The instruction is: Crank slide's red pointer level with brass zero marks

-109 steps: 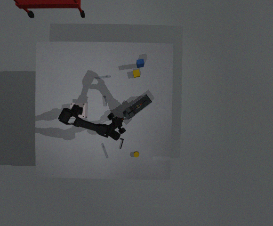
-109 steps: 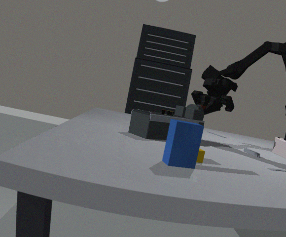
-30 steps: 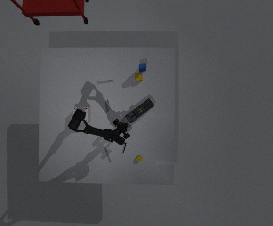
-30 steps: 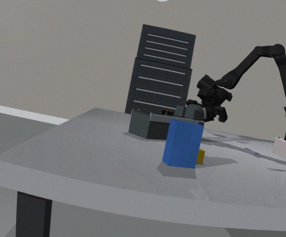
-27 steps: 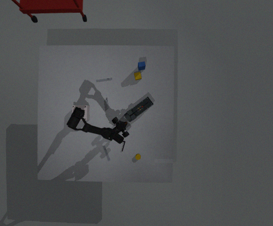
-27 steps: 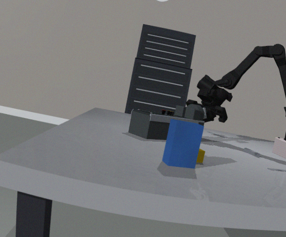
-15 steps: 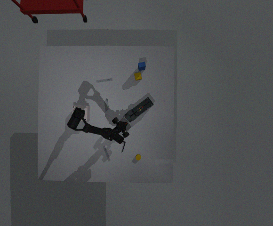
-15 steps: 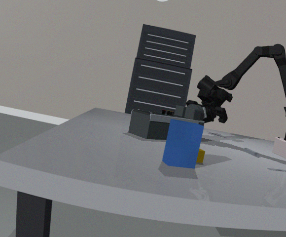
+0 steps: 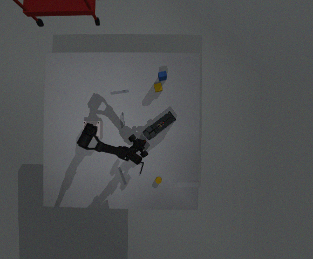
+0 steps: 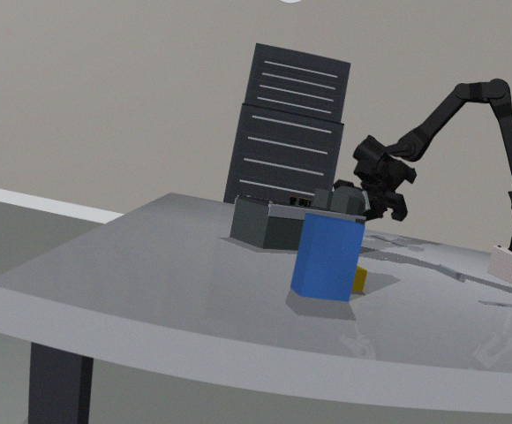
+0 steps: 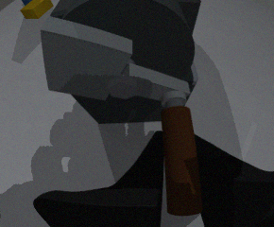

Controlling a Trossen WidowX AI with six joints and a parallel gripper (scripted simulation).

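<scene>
Right now my gripper tip is 30 mm below the brown crank handle, 10 mm to the left of it and 10 mm past it. Round my gripper tip: red pointer 160 mm to the left, 120 mm ahead, 30 mm above; black hex key 210 mm to the right, 50 mm below; yellow block 440 mm to the left, 40 mm below, 40 mm ahead.
</scene>
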